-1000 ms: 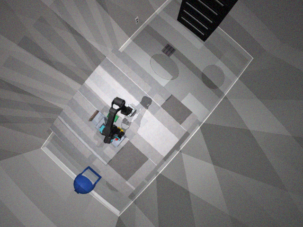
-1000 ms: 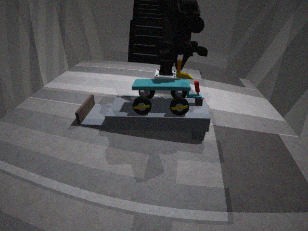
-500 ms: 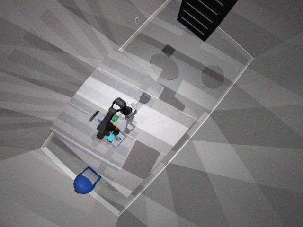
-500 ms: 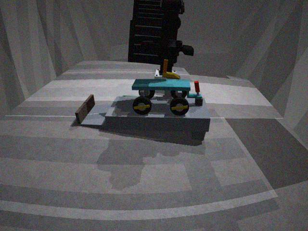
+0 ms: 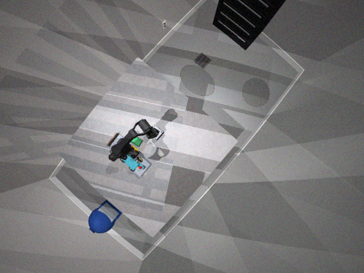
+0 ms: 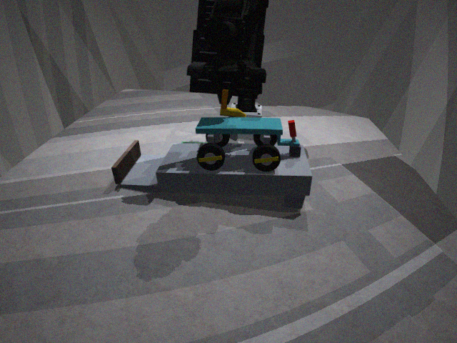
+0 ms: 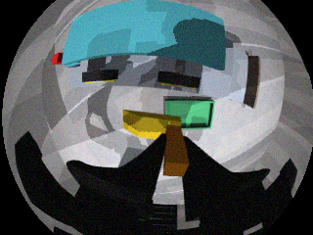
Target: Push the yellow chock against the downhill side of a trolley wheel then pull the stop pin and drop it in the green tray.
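The red-headed stop pin lies 11 cm ahead of my gripper tip, 16 cm to the left of it and 3 cm below it. The rest, counted from my gripper tip: grey ramp (11 cm ahead, 3 cm to the left, 11 cm below); yellow chock (2 cm to the left, 1 cm below); trolley (11 cm ahead, 4 cm to the left, 5 cm below).
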